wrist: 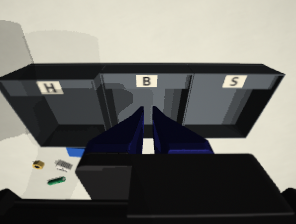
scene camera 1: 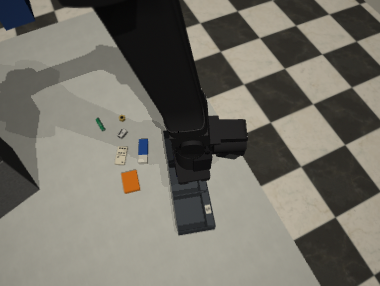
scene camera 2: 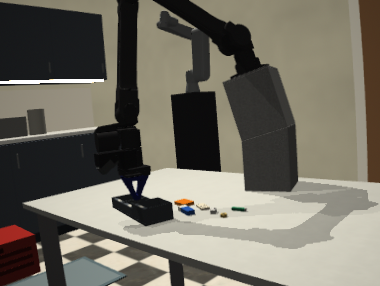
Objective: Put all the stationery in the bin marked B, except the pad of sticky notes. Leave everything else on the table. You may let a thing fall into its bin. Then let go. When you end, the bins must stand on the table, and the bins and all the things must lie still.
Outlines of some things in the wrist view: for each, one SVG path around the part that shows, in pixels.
My gripper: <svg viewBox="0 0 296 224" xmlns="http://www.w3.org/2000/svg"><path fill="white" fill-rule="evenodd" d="M0 190L0 224L296 224L296 189L289 187L281 193L253 154L214 153L207 139L167 117L156 106L153 106L152 109L154 154L142 154L144 106L138 108L127 119L88 142L75 169L75 174L91 199L23 199L8 188Z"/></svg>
A dark bin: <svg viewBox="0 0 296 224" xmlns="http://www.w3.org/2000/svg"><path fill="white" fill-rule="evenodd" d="M0 92L40 147L85 148L89 140L127 119L141 106L144 106L143 139L153 139L153 106L156 106L167 117L205 139L247 138L286 74L262 63L31 63L0 77Z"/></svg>
